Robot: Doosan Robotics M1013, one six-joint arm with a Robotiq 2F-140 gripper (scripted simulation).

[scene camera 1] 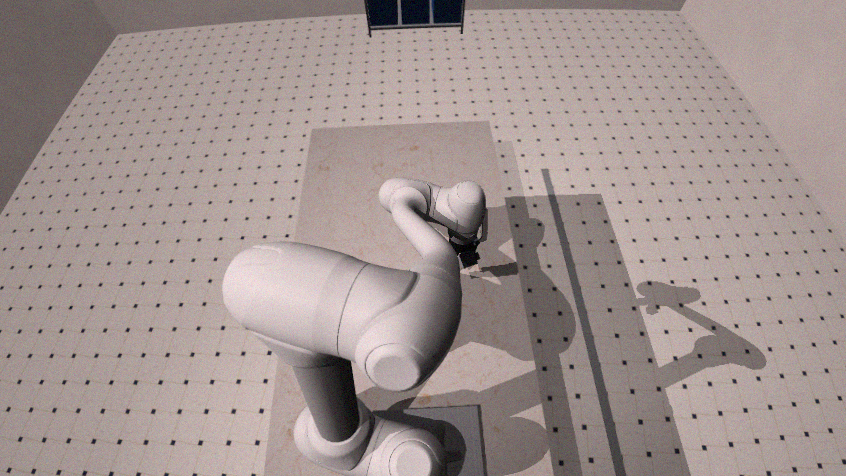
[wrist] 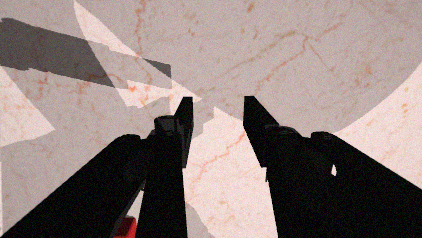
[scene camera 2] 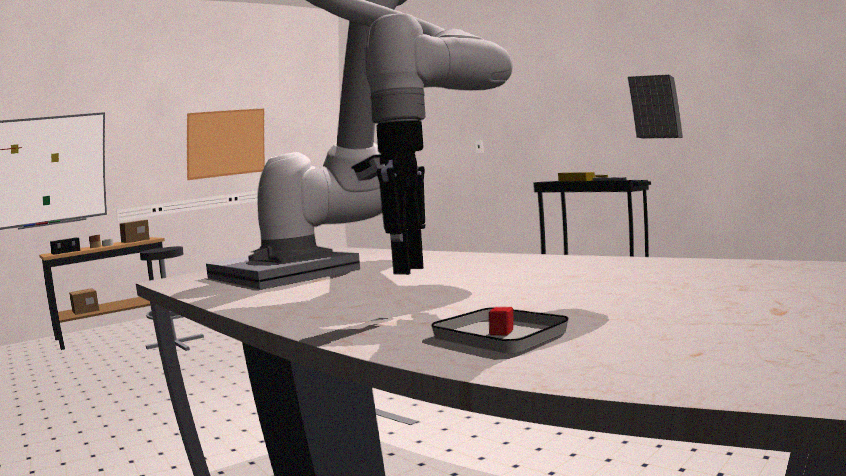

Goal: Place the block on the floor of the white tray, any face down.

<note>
In view: my gripper (scene camera 2: pixel 408 271).
My gripper also shows in the wrist view (wrist: pixel 218 111).
</note>
